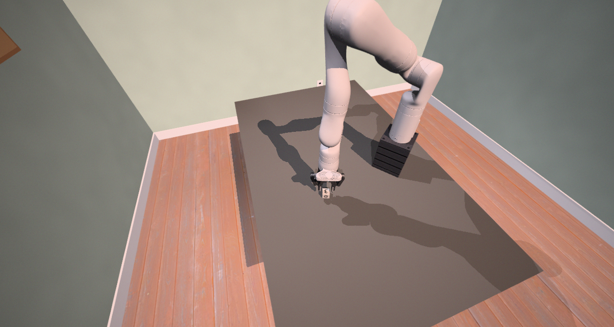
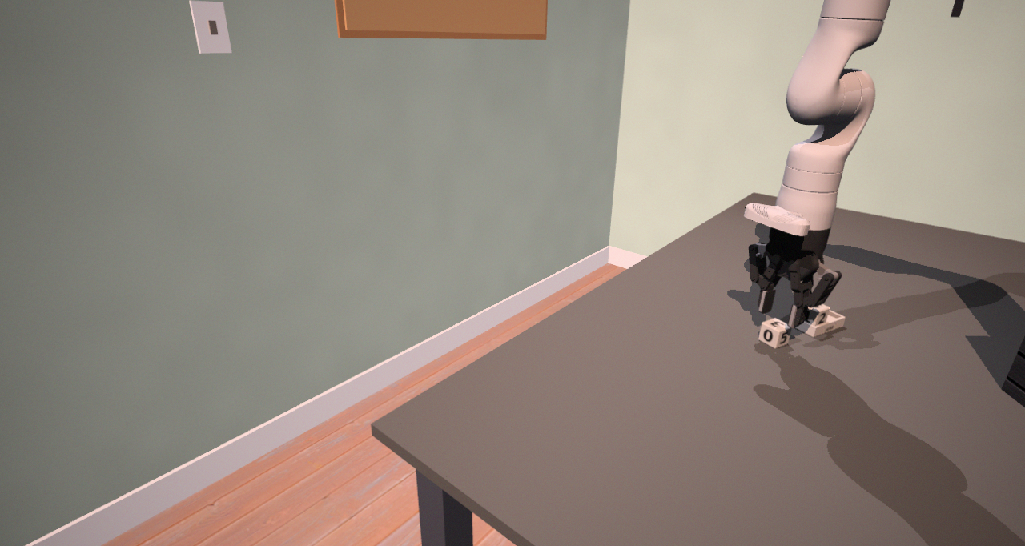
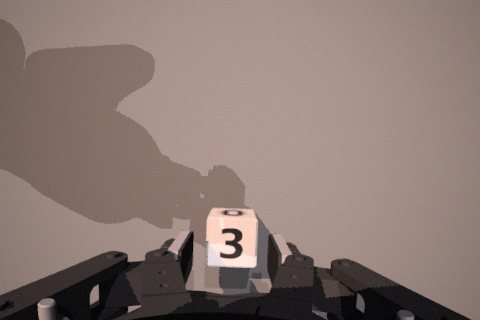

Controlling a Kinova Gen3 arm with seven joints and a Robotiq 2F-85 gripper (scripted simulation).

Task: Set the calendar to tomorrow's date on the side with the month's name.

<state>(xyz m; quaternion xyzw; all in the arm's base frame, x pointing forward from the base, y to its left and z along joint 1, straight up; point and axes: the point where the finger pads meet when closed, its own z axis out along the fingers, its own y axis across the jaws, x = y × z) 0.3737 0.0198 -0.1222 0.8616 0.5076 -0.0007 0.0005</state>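
Now: hand 4 cm above the cube. The rest, counted from my hand: pale tray (10 cm to the right, 5 cm below, 5 cm behind).
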